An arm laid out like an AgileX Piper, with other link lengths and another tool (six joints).
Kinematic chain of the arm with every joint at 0, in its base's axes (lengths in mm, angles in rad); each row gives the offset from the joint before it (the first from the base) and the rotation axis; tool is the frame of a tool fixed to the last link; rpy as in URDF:
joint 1: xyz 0 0 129.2 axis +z
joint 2: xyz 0 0 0 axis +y
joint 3: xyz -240 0 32.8 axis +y
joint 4: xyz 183.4 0 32.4 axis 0.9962 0 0.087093
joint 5: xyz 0 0 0 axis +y
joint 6: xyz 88.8 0 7.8 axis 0.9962 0 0.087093
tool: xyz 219.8 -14 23.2 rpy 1.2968 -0.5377 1.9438
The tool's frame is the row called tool.
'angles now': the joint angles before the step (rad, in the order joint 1, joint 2, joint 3, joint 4, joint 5, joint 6). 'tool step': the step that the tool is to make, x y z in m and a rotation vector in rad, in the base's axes. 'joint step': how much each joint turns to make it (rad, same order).
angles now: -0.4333, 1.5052, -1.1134, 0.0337, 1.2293, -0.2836
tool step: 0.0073, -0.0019, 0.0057, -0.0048, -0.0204, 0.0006
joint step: 0.0001, -0.0001, -0.0287, 0.0044, 0.0083, -0.0014
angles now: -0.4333, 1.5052, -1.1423, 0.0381, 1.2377, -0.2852
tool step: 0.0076, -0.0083, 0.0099, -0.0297, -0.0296, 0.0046
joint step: 0.0000, -0.0132, -0.0326, -0.0150, 0.0064, -0.0007
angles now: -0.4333, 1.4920, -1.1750, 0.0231, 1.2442, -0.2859
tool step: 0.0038, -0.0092, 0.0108, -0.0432, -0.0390, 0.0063
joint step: -0.0002, -0.0418, -0.0002, -0.0231, -0.0115, -0.0019
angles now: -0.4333, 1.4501, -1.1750, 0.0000, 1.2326, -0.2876
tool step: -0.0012, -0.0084, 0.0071, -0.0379, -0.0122, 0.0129
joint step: 0.0002, -0.0265, -0.0006, -0.0284, 0.0000, -0.0079
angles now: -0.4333, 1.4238, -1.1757, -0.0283, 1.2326, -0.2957
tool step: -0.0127, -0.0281, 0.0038, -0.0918, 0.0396, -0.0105
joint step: -0.0001, -0.0006, 0.0003, -0.1063, -0.0002, 0.0280
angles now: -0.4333, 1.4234, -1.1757, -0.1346, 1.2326, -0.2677
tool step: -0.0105, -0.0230, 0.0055, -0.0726, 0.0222, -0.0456
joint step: -0.0003, -0.0001, -0.0001, -0.0873, 0.0001, 0.0610
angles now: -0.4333, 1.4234, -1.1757, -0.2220, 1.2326, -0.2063
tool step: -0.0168, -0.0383, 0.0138, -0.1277, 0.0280, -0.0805
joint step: 0.0000, 0.0025, -0.0001, -0.1499, 0.0000, 0.1108
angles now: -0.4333, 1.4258, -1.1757, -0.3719, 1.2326, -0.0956
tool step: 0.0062, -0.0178, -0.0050, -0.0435, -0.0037, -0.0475
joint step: -0.0002, 0.0586, -0.0001, -0.0590, -0.0528, 0.0864
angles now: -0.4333, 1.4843, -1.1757, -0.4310, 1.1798, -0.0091
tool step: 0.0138, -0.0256, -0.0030, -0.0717, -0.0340, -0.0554
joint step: -0.0003, 0.0700, 0.0000, -0.0904, -0.0861, 0.1310
